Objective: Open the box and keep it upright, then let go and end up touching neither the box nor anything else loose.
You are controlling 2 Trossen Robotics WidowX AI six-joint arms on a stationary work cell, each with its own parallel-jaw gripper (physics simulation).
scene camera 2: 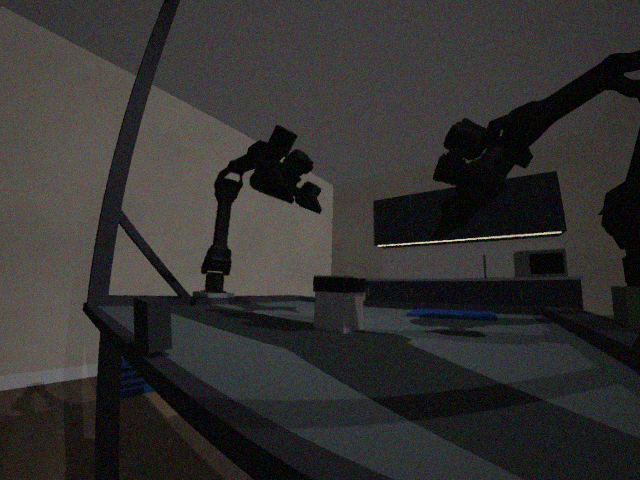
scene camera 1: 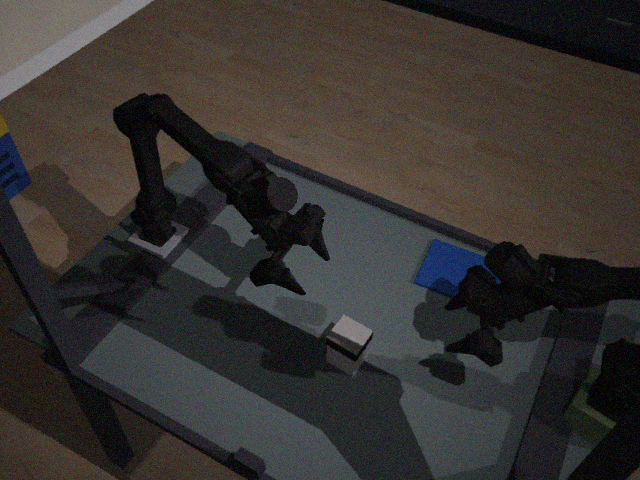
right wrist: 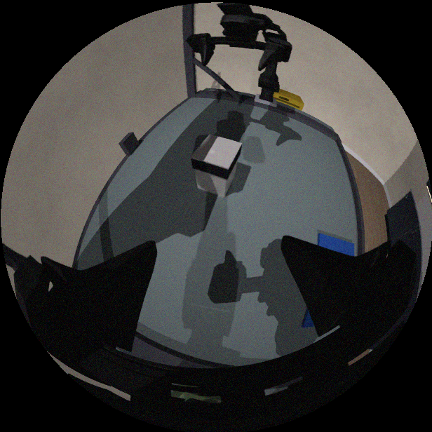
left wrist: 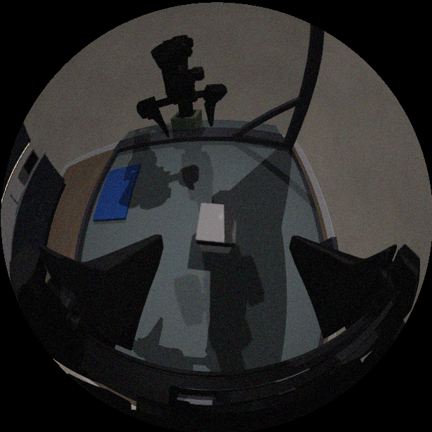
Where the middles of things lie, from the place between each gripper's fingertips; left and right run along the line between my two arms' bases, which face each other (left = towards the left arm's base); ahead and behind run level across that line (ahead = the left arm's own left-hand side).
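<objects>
My right gripper is 170 mm above the flat blue panel [scene camera 1: 445,265] and 280 mm short of it. From my left hand, that panel is 25 cm to the right, 33 cm ahead and 23 cm below. Going by its middle, the panel is nearer to my right gripper than to my left hand.
</objects>
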